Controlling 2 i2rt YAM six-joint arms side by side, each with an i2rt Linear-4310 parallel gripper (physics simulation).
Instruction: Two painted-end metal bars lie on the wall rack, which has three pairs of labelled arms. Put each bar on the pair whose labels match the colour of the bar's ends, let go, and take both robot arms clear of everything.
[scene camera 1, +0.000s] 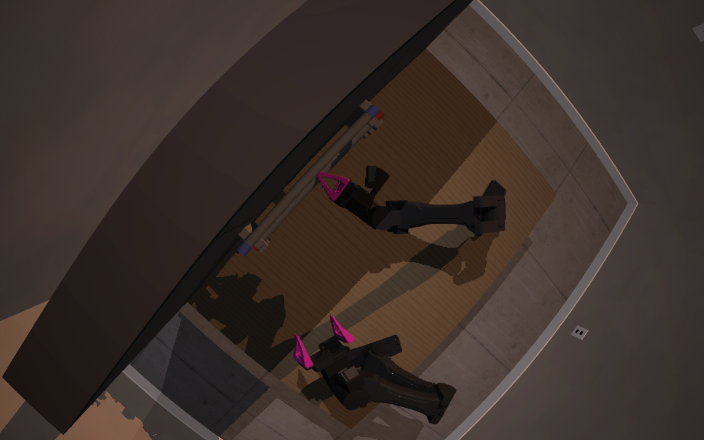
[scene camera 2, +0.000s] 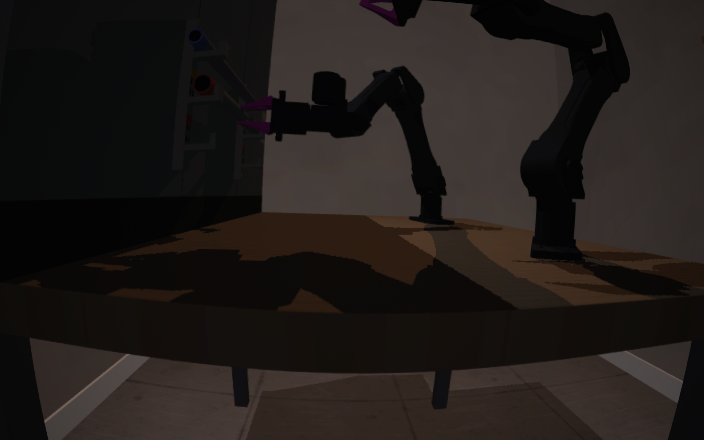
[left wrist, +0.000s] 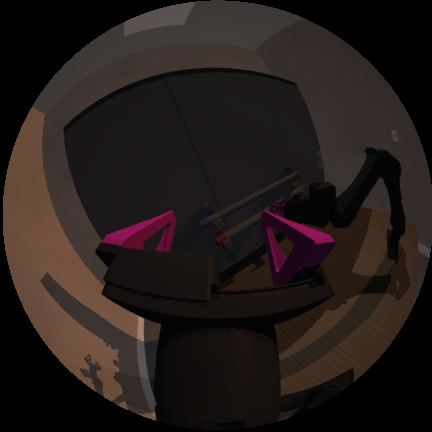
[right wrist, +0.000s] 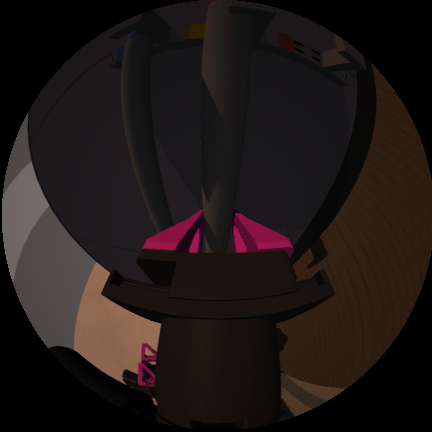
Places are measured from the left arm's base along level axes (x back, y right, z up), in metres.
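Pixels of known places: left gripper, between the fingertips: (scene camera 1: 313, 325) (left wrist: 217, 215) (right wrist: 142, 351); right gripper, between the fingertips: (scene camera 2: 237, 114) (left wrist: 272, 207) (right wrist: 217, 214); left arm's base, origin of its link: (scene camera 1: 372, 352) (scene camera 2: 553, 250); right arm's base, origin of its link: (scene camera 2: 430, 221) (left wrist: 392, 243).
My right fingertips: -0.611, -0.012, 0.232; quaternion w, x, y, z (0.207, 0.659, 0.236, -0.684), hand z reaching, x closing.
For each thing: its middle in the pictures, then the offset to it from my right fingertips, as dx, dy, dz. Level surfaces: height alone.
- blue-ended bar, middle of its body: (right wrist: 163, 222) (scene camera 2: 232, 79) (scene camera 1: 307, 177) (left wrist: 260, 192) +0.005, -0.030, +0.072
- wall rack, middle of its body: (scene camera 2: 200, 91) (scene camera 1: 256, 236) (left wrist: 222, 238) +0.106, -0.198, -0.006
- red-ended bar, middle of its body: (right wrist: 217, 222) (scene camera 2: 237, 114) (scene camera 1: 316, 176) (left wrist: 271, 208) +0.007, -0.005, +0.000
- wooden table, height of its surface: dz -0.232
The blue-ended bar (scene camera 1: 244, 249) (scene camera 2: 203, 41) (left wrist: 250, 200) (right wrist: 137, 100) lies on the top pair of the wall rack (scene camera 2: 179, 129), beside its blue label. The red-ended bar (scene camera 1: 380, 115) (scene camera 2: 211, 85) (left wrist: 242, 228) (right wrist: 225, 100) is at the middle, yellow-labelled pair, farther out from the wall than the blue-ended bar; I cannot tell whether it touches the arms. My right gripper (scene camera 1: 319, 177) (scene camera 2: 239, 114) (right wrist: 217, 214) is shut on it near its middle. The bottom pair, with a red label (right wrist: 286, 42), holds no bar. My left gripper (scene camera 1: 313, 326) (left wrist: 217, 215) is open and empty, away from the rack.
The blue-ended bar runs above and alongside the held bar, close to the right fingers. The dark wall panel (scene camera 1: 155, 171) (left wrist: 135, 150) stands behind the rack. The wooden table (scene camera 1: 311, 259) (scene camera 2: 311, 233) lies below, with both arms mounted on it.
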